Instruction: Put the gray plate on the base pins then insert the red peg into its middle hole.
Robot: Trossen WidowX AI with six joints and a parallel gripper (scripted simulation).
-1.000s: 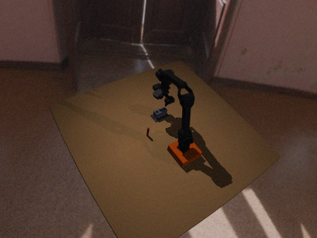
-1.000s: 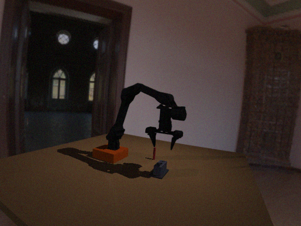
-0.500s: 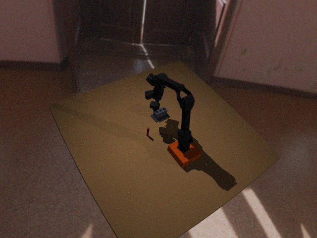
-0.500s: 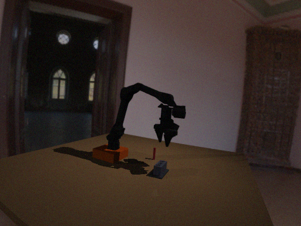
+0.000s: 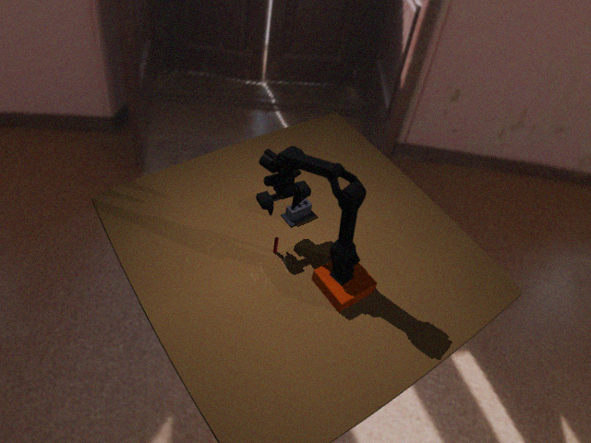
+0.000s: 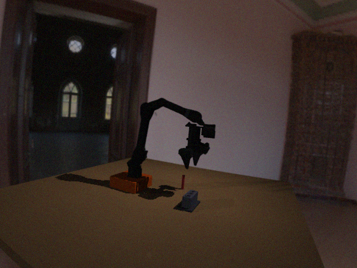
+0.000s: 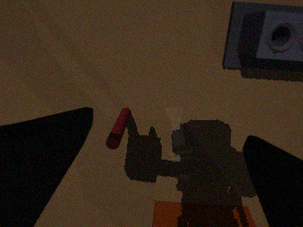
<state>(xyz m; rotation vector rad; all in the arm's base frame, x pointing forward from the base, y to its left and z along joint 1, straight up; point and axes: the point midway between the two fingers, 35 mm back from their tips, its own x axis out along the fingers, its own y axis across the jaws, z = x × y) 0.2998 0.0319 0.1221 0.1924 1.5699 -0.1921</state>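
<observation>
The red peg is 5 cm behind my gripper tip, 6 cm to the left of it and 10 cm below it. Round my gripper tip: gray base (3 cm ahead, 13 cm to the right, 14 cm below); then gray plate (4 cm ahead, 13 cm to the right, 10 cm below).
</observation>
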